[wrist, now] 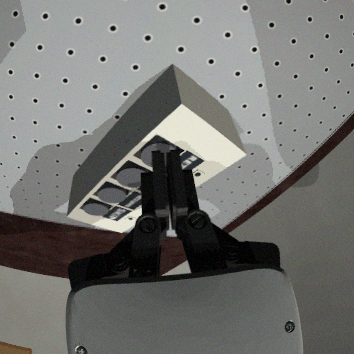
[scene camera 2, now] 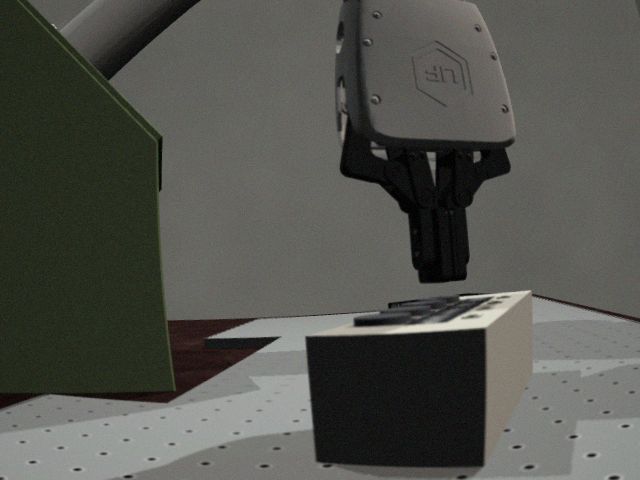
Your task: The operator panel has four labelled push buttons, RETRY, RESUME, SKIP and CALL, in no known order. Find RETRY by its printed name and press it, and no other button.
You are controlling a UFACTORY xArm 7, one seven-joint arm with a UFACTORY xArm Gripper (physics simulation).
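Frame: origin at the arm's base, x right, y back, z down, level; centimetres.
Where they show: gripper, fingertip midpoint: (wrist: 164,164) (scene camera 2: 442,281); arm's base at its link origin: (scene camera 2: 65,73).
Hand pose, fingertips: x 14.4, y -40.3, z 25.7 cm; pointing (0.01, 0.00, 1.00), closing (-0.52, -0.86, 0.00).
Each offset is from my fingertips to the centre of the thing. "*": to the spot under its first point. Level surfaces: height alone.
The operator panel {dx +5.0, dy -0.7, dz +3.6 cm} (scene camera 2: 398,397) (wrist: 212,132) is a cream-topped box with a row of round dark buttons and dark label strips. The RETRY button {dx +0.3, dy +0.2, dz +1.2 cm} (wrist: 148,152) is at the end of the row nearest the top in the wrist view; fingers partly cover it and its label {* dx -0.1, dy -2.3, dz +1.1 cm} (wrist: 191,160). Beside it is another button {dx +3.2, dy +0.8, dz +1.2 cm} (wrist: 131,176), then a third {* dx +5.9, dy +1.5, dz +0.8 cm} (wrist: 111,193). The SKIP button {dx +9.1, dy +1.9, dz +1.2 cm} (wrist: 96,208) is at the opposite end. Other labels are partly hidden or hard to read. My gripper (scene camera 2: 442,281) (wrist: 164,164) is shut and empty, a short gap above the panel's far end in the scene view.
A large green slanted panel (scene camera 2: 82,258) stands at the left in the scene view. A dark flat block (scene camera 2: 240,342) lies behind, between it and the operator panel. The grey perforated board {dz +6.4 cm} (scene camera 2: 232,413) (wrist: 215,40) lies under the operator panel, over a dark red-brown table {dz +7.7 cm} (scene camera 2: 193,356) (wrist: 30,245).
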